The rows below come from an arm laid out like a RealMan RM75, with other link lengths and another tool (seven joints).
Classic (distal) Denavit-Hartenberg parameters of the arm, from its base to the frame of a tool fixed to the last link. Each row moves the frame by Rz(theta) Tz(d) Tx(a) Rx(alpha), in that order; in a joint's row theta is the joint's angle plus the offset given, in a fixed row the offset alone. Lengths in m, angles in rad.
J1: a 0, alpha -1.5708, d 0.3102, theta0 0
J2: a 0, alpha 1.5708, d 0, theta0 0
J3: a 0, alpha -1.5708, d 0.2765, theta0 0
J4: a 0, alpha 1.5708, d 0, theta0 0
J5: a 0, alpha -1.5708, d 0.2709, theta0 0
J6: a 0, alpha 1.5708, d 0, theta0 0
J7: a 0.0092, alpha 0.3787, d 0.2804, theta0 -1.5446
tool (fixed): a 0, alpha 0, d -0.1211, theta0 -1.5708
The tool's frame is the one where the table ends.
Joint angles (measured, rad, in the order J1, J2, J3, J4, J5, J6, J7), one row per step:
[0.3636 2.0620 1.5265 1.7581 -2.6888 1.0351 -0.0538]
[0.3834 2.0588 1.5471 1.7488 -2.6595 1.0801 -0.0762]
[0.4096 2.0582 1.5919 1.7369 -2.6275 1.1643 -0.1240]
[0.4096 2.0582 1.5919 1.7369 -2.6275 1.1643 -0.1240]
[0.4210 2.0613 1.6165 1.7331 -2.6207 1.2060 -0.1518]
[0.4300 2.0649 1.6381 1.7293 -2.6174 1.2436 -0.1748]
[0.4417 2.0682 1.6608 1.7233 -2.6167 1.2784 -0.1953]
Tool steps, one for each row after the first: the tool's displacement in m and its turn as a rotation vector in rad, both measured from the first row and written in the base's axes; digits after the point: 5 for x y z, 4 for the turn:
[-0.00015 -0.00098 0.00113 -0.0366 -0.0073 -0.0071]
[0.00381 -0.00322 0.00702 -0.0914 -0.0334 -0.0229]
[0.00381 -0.00322 0.00702 -0.0914 -0.0334 -0.0229]
[0.00620 -0.00427 0.01094 -0.1144 -0.0509 -0.0282]
[0.00892 -0.00562 0.01418 -0.1352 -0.0661 -0.0356]
[0.01122 -0.00609 0.01771 -0.1529 -0.0801 -0.0432]

